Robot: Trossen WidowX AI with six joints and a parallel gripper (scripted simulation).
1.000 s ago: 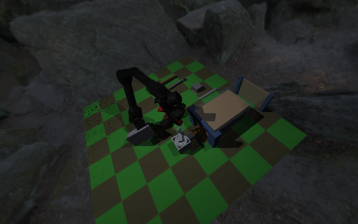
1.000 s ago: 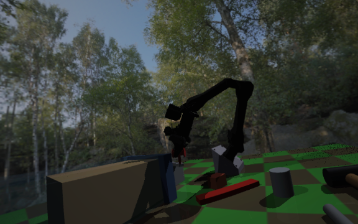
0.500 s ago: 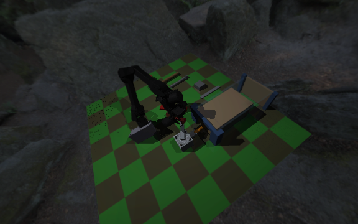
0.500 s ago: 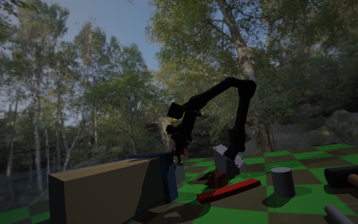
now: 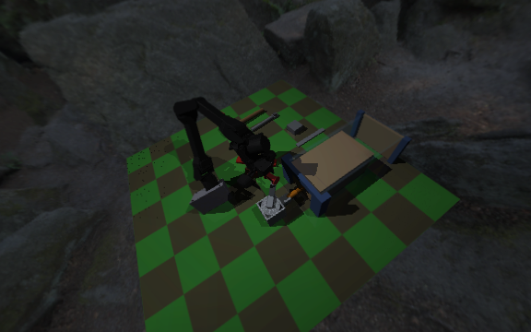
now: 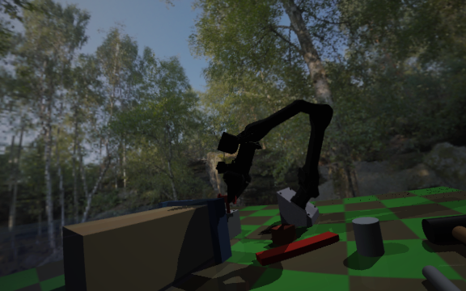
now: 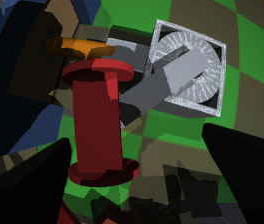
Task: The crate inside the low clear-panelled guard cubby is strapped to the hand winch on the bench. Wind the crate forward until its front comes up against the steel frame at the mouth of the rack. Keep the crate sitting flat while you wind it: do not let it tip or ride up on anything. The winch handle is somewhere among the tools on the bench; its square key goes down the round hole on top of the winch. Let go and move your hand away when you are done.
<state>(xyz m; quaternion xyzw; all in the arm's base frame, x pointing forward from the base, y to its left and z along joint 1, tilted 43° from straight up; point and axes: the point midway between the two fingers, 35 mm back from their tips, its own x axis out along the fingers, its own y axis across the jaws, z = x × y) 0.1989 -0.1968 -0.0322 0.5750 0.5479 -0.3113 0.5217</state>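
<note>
The red grip is 20 mm ahead of my gripper tip and 10 mm to the right of it. Round my gripper tip: winch 100 mm below, 90 mm to the right, 60 mm behind; blue steel frame 110 mm ahead, 90 mm to the right, 30 mm below; winch handle 30 mm to the right, 30 mm below.
</note>
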